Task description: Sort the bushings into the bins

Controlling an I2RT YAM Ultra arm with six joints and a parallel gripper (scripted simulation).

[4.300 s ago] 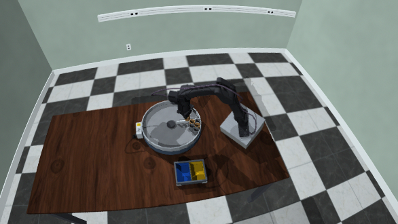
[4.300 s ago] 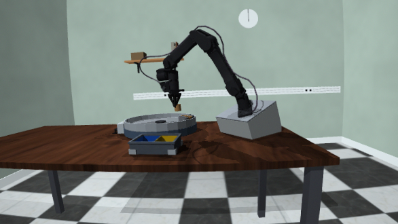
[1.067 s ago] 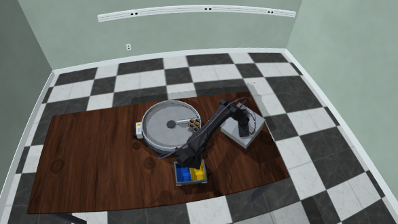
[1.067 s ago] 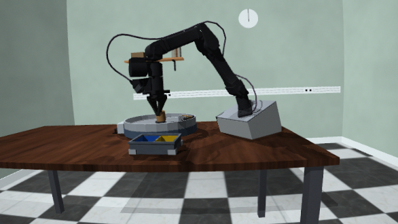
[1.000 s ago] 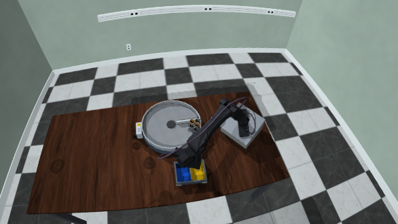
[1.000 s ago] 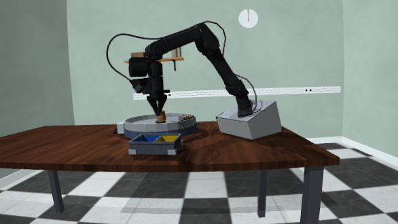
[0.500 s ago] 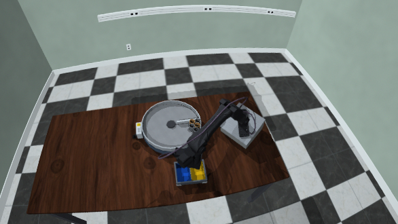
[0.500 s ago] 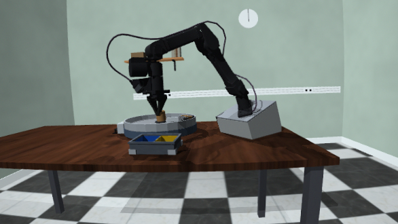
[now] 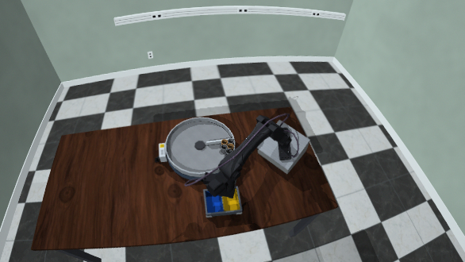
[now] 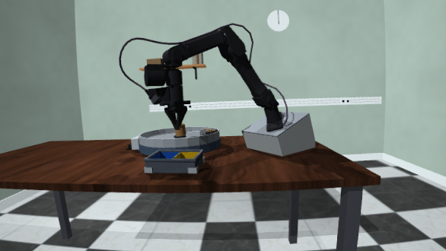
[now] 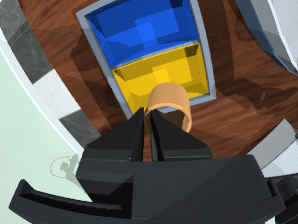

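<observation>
Right now my hand is 13 cm above the bin tray, 2 cm short of it and 1 cm to the left of it. From my hand the other things lie so: grey turntable: 36 cm to the right, 17 cm ahead, 10 cm below; yellow bin: 14 cm below, 2 cm to the right, 2 cm behind; blue bin: 14 cm below, 7 cm ahead, 1 cm to the right.
</observation>
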